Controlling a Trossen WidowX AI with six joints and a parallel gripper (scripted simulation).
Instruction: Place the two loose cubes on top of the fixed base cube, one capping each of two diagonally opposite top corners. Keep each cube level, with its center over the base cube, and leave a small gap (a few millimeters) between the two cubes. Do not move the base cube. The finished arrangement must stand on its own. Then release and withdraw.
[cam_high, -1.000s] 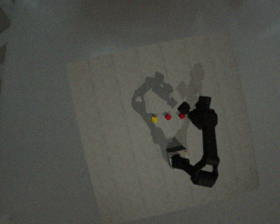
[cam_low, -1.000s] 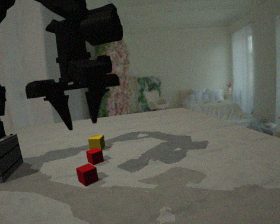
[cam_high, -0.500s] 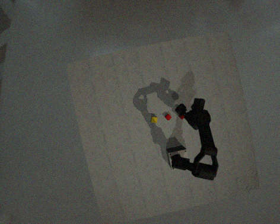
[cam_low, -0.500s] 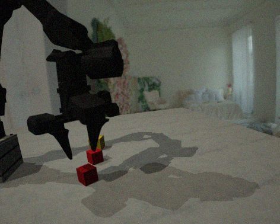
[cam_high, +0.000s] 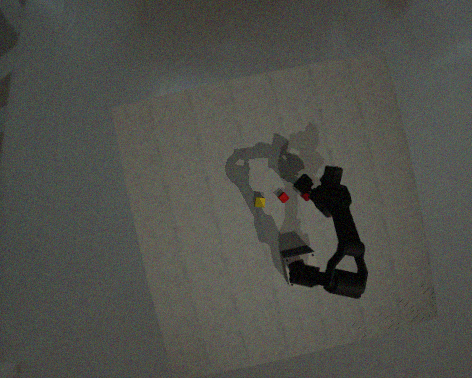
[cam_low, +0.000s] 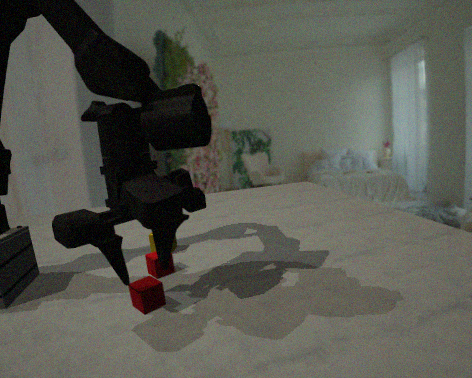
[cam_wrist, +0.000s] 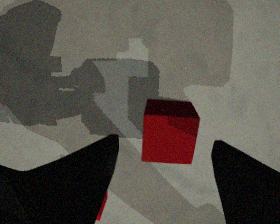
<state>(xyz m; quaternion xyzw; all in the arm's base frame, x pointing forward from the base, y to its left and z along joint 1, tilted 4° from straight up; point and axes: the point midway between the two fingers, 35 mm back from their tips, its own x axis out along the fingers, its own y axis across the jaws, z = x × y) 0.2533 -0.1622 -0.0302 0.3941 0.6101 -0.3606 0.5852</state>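
The yellow cube lies 200 mm to the left of my gripper tip, 50 mm ahead of it and 20 mm below it. The rest, counted from my gripper tip: red cube: 100 mm to the left, 30 mm below, 30 mm ahead.
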